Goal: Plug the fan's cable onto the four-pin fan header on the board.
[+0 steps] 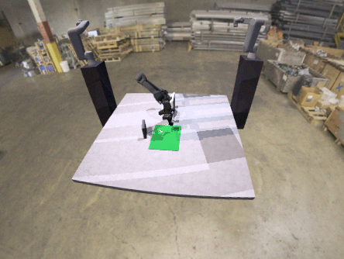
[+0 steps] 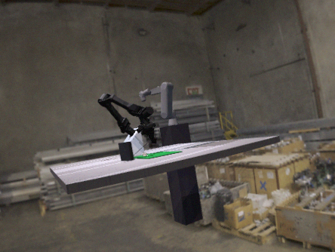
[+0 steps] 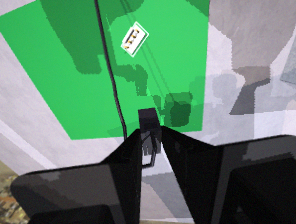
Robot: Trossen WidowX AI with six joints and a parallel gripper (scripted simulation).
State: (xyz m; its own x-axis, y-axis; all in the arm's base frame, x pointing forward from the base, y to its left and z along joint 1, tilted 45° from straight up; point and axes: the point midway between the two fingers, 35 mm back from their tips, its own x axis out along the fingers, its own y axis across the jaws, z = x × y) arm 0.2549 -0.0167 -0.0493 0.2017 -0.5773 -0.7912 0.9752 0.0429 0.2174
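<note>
The green board lies 11 cm below my gripper tip, 7 cm ahead of it and 4 cm to the right of it. From my gripper tip the other things lie so: dark grey plug (1 cm to the left, 1 cm below); black fan (21 cm to the right, 4 cm below, 4 cm ahead); white fan header (10 cm below, 8 cm to the right, 1 cm ahead).
</note>
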